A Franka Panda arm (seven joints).
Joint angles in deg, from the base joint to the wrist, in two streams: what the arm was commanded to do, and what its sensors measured. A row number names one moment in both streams.
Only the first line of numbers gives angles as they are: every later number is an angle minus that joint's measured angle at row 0.
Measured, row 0: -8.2 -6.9 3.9 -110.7 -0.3 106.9 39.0
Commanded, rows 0 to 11: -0.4 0.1 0.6 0.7 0.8 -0.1 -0.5; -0.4 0.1 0.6 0.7 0.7 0.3 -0.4; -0.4 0.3 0.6 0.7 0.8 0.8 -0.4; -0.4 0.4 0.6 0.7 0.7 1.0 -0.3; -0.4 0.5 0.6 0.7 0.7 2.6 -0.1; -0.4 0.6 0.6 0.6 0.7 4.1 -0.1; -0.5 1.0 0.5 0.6 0.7 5.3 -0.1; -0.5 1.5 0.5 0.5 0.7 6.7 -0.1; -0.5 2.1 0.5 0.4 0.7 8.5 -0.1; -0.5 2.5 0.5 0.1 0.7 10.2 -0.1; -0.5 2.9 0.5 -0.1 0.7 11.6 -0.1; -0.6 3.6 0.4 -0.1 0.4 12.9 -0.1
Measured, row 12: 0.0 2.0 0.0 0.0 0.0 8.9 0.0
